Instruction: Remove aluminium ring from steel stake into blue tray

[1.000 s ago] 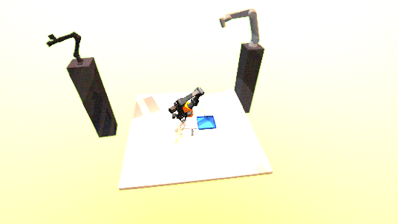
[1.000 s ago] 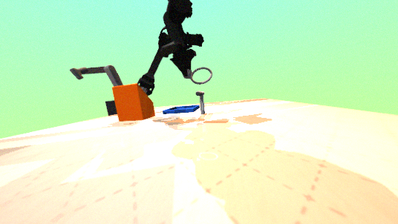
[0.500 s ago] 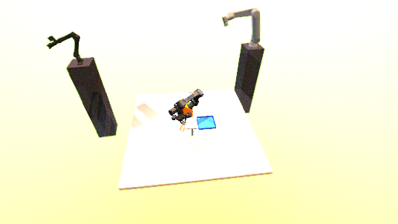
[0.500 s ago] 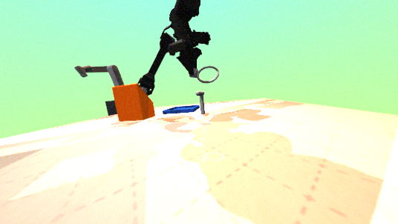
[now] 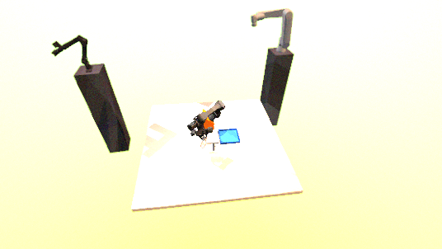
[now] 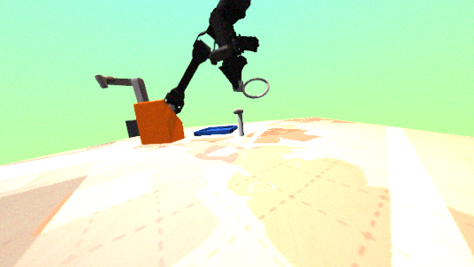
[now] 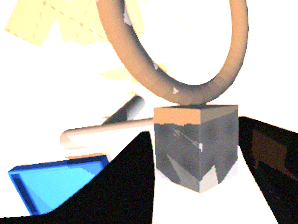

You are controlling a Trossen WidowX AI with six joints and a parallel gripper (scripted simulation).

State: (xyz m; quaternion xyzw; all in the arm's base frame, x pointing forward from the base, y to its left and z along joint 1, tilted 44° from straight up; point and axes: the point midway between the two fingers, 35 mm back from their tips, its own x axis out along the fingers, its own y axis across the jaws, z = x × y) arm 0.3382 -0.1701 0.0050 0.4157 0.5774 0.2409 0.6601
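Now: the aluminium ring 4 cm ahead of my gripper tip and 1 cm to the right of it. Also, from my gripper tip: blue tray: 16 cm behind, 26 cm to the left, 16 cm below.
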